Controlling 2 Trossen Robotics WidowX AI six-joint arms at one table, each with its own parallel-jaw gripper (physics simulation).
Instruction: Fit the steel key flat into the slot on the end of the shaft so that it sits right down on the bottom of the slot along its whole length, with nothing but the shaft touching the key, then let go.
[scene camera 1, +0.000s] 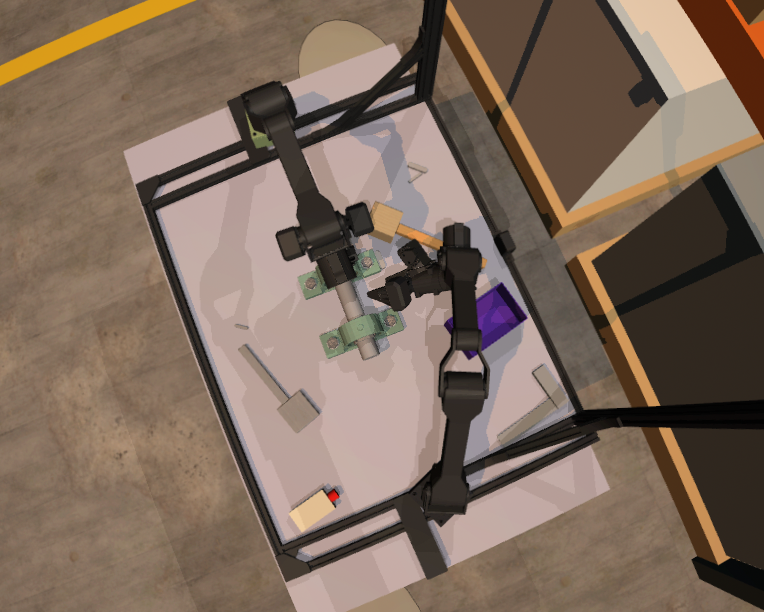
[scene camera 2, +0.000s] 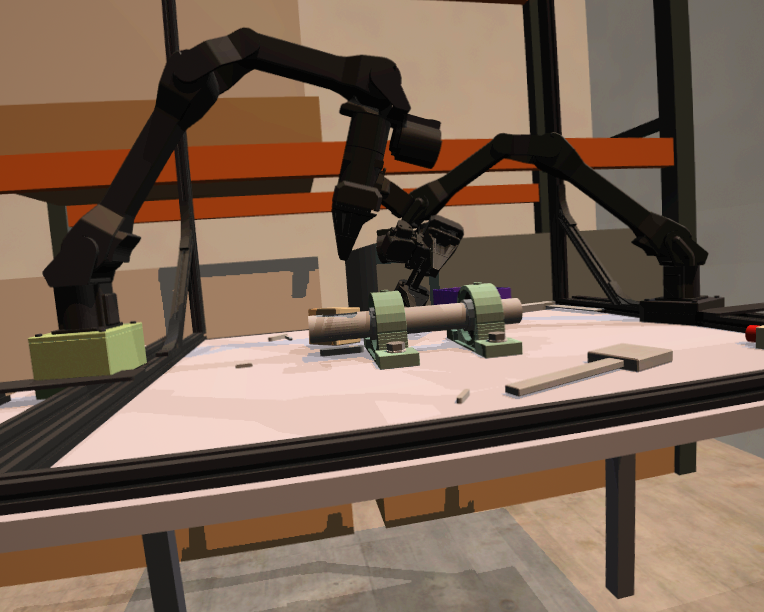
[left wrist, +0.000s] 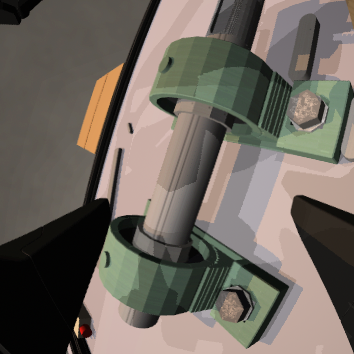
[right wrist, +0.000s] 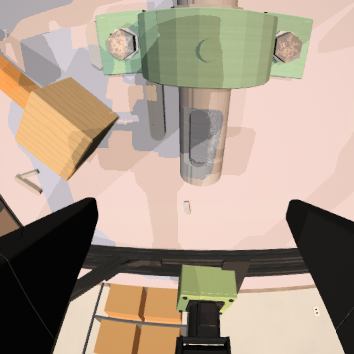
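Where they show: left gripper, fingertip midpoint: (scene camera 1: 376, 287) (scene camera 2: 423, 291) (left wrist: 203, 206); right gripper, fingertip midpoint: (scene camera 2: 342, 258) (right wrist: 195, 208); left arm's base, link origin: (scene camera 1: 441, 494) (scene camera 2: 681, 299); right arm's base, link origin: (scene camera 2: 88, 329) (right wrist: 203, 305).
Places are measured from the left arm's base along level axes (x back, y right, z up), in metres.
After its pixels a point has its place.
Note:
The steel shaft (scene camera 1: 349, 300) @(z 0.031, x -0.438, y 0.146 m) (scene camera 2: 436, 316) @(z 0.016, x -0.450, y 0.131 m) (left wrist: 185, 165) @(z 0.025, x -0.447, y 0.166 m) (right wrist: 200, 175) @(z 0.031, x -0.604, y 0.216 m) lies through two green bearing blocks. Its end slot (right wrist: 202, 136) @(z 0.026, x -0.572, y 0.203 m) faces up and looks like an open recess with no key in it. A grey bar with a rounded end, apparently the steel key (scene camera 2: 341, 349) @(z -0.030, x -0.558, y 0.238 m) (left wrist: 305, 45) @(z -0.028, x -0.550, y 0.247 m) (right wrist: 156, 117) @(z -0.028, x -0.561, y 0.247 m), lies on the table beside the slotted shaft end; the near block hides part of it in the right wrist view. My right gripper (scene camera 2: 345, 258) @(z 0.111, x -0.561, y 0.205 m) (right wrist: 195, 208) @(z 0.111, x -0.561, y 0.205 m) is open and empty above the slotted end. My left gripper (scene camera 2: 413, 294) @(z 0.048, x -0.415, y 0.206 m) (left wrist: 203, 206) @(z 0.048, x -0.415, y 0.206 m) is open and empty beside the shaft's middle.
A wooden mallet (scene camera 1: 386, 221) @(z 0.026, x -0.514, y 0.330 m) (right wrist: 65, 127) @(z 0.028, x -0.519, y 0.304 m) lies near the slotted end. A purple bin (scene camera 1: 500, 315) @(z -0.036, x -0.186, y 0.378 m) stands beyond my left arm. A grey paddle-shaped tool (scene camera 1: 298, 411) @(z -0.023, x -0.344, y -0.102 m) (scene camera 2: 630, 355) @(z -0.023, x -0.369, y -0.119 m), small grey pieces (scene camera 1: 241, 325) (scene camera 2: 243, 365), and a red-tipped block (scene camera 1: 312, 510) @(z -0.012, x -0.166, y -0.225 m) lie around. Black rails edge the table.

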